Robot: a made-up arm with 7 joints.
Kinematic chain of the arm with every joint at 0, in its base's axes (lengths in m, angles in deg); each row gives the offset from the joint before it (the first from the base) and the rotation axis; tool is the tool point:
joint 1: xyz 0 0 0.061 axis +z
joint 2: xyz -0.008 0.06 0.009 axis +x
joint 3: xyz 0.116 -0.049 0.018 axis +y
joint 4: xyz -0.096 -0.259 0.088 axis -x
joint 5: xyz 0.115 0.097 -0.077 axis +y
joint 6: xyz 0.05 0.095 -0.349 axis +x
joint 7: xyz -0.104 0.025 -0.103 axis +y
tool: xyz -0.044 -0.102 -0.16
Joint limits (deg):
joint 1: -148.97..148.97
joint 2: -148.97..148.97
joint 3: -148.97..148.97
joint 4: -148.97..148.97
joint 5: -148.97..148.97
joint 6: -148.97..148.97
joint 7: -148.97..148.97
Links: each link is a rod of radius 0.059 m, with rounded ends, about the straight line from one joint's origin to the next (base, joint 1, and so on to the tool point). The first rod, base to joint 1, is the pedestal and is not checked.
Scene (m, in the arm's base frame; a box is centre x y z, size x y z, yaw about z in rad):
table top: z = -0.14
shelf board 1: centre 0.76 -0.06 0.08 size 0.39 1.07 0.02 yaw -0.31
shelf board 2: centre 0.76 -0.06 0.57 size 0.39 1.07 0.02 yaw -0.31
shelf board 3: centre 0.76 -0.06 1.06 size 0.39 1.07 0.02 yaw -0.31
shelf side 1: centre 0.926 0.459 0.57 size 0.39 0.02 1 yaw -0.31
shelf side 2: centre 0.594 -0.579 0.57 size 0.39 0.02 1 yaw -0.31
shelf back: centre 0.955 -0.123 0.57 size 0.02 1.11 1 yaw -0.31
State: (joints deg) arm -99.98 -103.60 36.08 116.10 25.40 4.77 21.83
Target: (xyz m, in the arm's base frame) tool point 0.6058 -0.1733 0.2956
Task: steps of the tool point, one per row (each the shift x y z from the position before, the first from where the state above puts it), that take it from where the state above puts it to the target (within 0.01 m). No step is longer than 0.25 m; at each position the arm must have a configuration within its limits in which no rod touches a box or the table.
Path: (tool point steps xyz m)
1: -0.1608 0.0458 0.0243
2: -0.1443 0.0519 -0.0242
3: -0.0687 0.1489 0.0100
4: -0.1372 0.0943 0.0006
5: -0.1663 0.0059 -0.0090
6: -0.1413 -0.0887 -0.0189
7: -0.0660 -0.1556 -0.0311
8: 0.0349 -0.1702 -0.0470
9: 0.1263 -0.1269 -0.0677
10: 0.1765 -0.0418 -0.0916
11: 0.1691 0.0525 -0.1170
12: 0.1110 0.1218 -0.1391
13: 0.1171 -0.0282 0.0014
14: 0.0986 -0.0409 -0.0014

